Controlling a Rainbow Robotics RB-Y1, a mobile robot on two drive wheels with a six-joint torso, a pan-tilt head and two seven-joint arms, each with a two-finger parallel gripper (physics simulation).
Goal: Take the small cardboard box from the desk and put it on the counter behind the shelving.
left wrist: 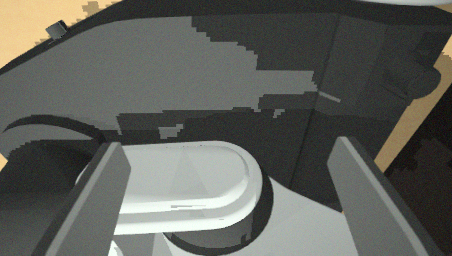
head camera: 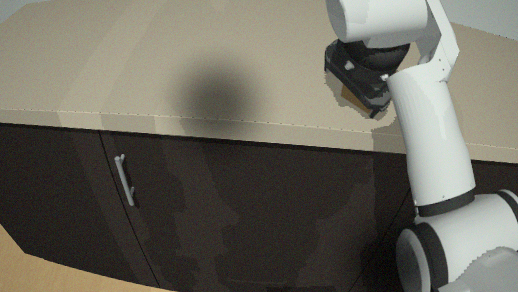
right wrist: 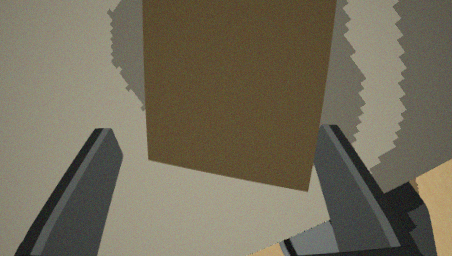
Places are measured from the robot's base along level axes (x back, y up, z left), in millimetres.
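Where they show: left gripper, fingertip midpoint: (left wrist: 229, 152); right gripper, fingertip midpoint: (head camera: 351, 90) (right wrist: 217, 140).
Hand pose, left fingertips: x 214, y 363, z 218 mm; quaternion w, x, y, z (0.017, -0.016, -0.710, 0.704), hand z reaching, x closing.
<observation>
Things, the pixels of their centre, and the offset from my left fingertips. "pt": a spot on its surface instead. Level surfaces: height alone.
- small brown cardboard box, body centre: (right wrist: 245, 45) (head camera: 370, 84) dx -586, dy +573, dz -414 mm
- beige counter top, surface height: dy +548 mm
- metal handle, surface spot: (head camera: 125, 181) pt dx -504, dy +385, dz +22 mm
- Wooden floor, surface height: dy -362 mm
The small brown cardboard box (head camera: 352, 98) (right wrist: 235, 85) is on the beige counter top (head camera: 280, 65) (right wrist: 55, 75); the right gripper largely hides it in the head view. My right gripper (head camera: 357, 85) (right wrist: 217, 140) is open just over it. In the right wrist view the box's near end lies between the finger lines, close to the finger at the right of the picture, with a gap to the other finger. My left gripper (left wrist: 229, 152) is open and empty, over the robot's own base. The shelving is not visible.
Below the counter top are dark cabinet doors (head camera: 275, 200) with a metal handle (head camera: 125, 181). The counter's front edge (head camera: 225, 126) runs across the head view. Wooden floor (head camera: 45, 270) (right wrist: 440, 200) shows past the cabinet. My right arm reaches over the counter's right part.
</observation>
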